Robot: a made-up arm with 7 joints.
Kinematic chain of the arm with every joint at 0, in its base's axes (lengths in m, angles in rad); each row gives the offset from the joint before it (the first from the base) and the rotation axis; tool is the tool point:
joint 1: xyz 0 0 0.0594 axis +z
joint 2: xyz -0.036 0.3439 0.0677 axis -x
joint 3: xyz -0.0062 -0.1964 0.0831 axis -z
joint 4: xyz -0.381 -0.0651 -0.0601 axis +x
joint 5: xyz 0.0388 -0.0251 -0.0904 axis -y
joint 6: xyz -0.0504 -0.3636 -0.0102 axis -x
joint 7: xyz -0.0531 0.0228 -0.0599 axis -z
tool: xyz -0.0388 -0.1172 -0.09
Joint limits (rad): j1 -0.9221..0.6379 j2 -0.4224..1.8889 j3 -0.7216..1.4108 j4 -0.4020..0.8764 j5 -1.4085..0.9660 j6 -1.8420..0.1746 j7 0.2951..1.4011
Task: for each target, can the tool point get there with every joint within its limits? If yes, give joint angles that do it. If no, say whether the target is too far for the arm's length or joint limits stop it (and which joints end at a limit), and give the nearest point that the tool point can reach.
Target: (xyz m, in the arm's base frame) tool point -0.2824 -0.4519 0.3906
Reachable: yes | joints 0.3726 0.9248 -0.4044 0.4358 0.2863 -0.5838 0.9943
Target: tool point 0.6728 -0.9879 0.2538
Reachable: no: joint limits stop it (at a limit: joint 1, joint 3, joint 4, joint 6) | nearest point 0.3311 -0.5709 0.2094 | short by 0.541 m
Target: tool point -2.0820 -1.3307 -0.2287
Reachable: no: too far | nearest point -0.7717 -0.3761 -0.0238 | short by 1.634 m
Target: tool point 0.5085 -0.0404 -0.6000
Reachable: no: joint limits stop it (at a limit: joint 1, joint 2, joint 3, joint 5, joint 6, joint 7) | nearest point 0.2713 -0.2007 -0.4509 | short by 0.323 m
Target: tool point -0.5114 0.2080 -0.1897
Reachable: yes | joints -0.1313 0.1655 0.3238 0.6089 0.6289 -1.2622 0.9565
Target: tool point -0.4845 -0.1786 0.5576
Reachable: yes | joints -0.0056 0.5614 -0.3059 -0.3032 -0.7658 -1.1895 0.7301
